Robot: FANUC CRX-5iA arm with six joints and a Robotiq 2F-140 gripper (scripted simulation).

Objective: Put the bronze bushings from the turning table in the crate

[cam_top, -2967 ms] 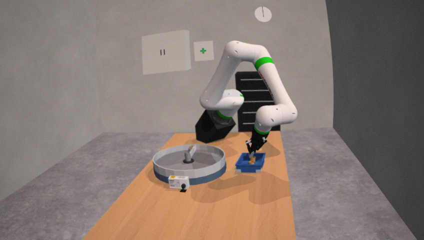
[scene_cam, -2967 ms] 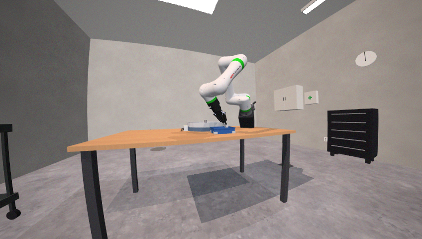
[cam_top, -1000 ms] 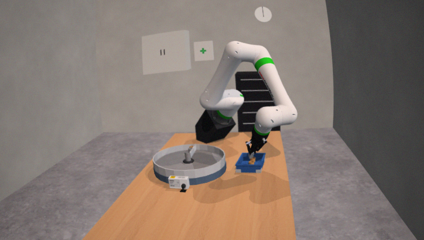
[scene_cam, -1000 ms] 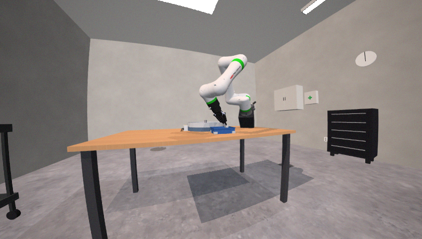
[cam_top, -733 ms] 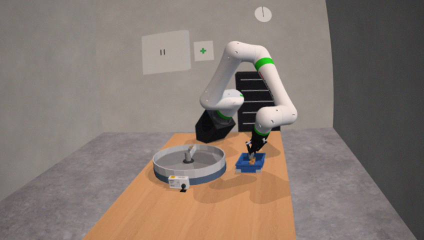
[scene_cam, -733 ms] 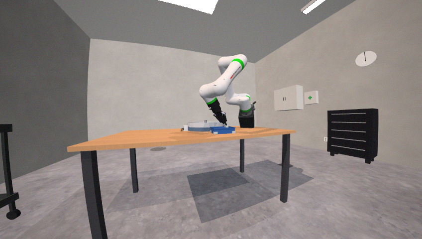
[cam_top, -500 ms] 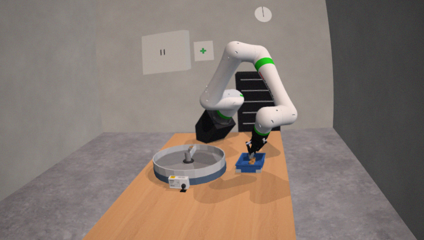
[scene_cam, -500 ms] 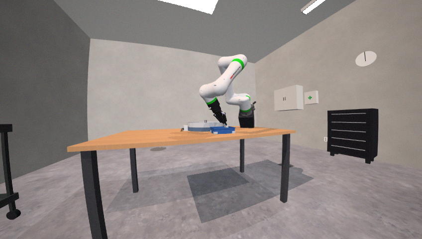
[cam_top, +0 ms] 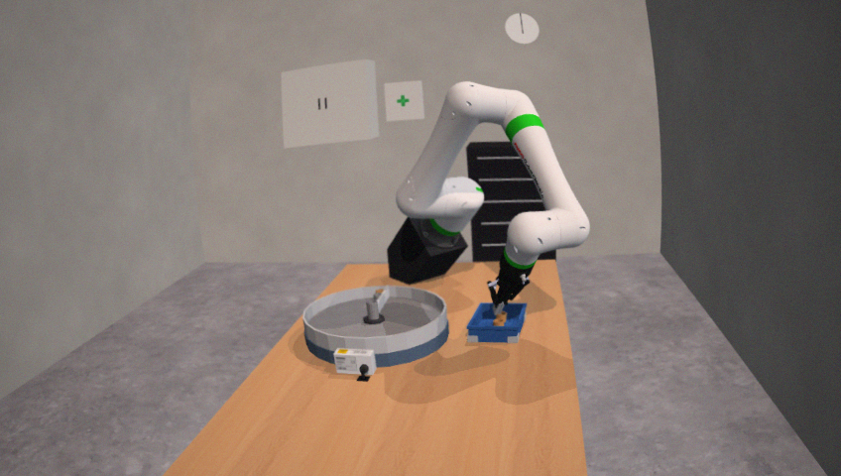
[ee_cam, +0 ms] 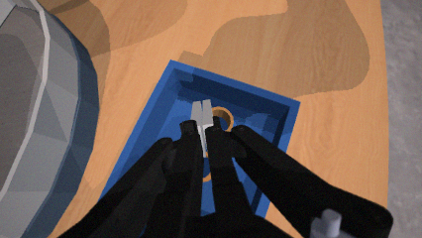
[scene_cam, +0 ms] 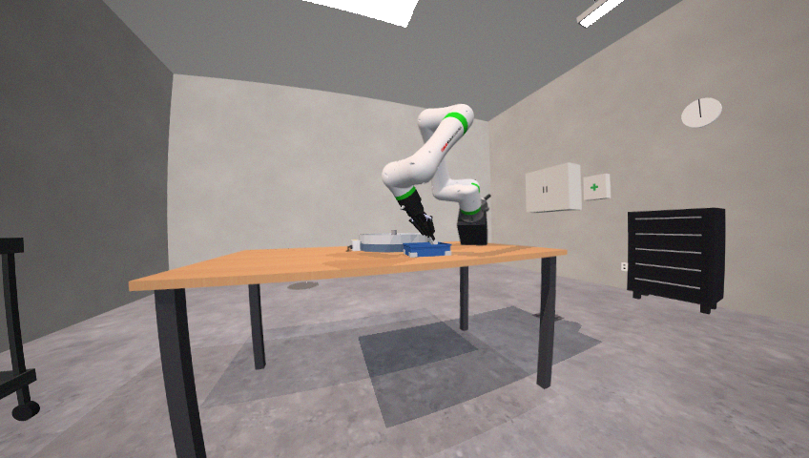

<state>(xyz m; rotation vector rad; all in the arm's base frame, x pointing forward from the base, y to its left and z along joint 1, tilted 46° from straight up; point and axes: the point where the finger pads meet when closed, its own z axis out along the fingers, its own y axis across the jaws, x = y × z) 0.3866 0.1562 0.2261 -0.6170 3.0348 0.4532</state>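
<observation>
Right now my hand is 30 mm short of the blue crate and 40 mm above it. Round my hand: round grey turning table 110 mm ahead, 350 mm to the right, 10 mm below.
</observation>
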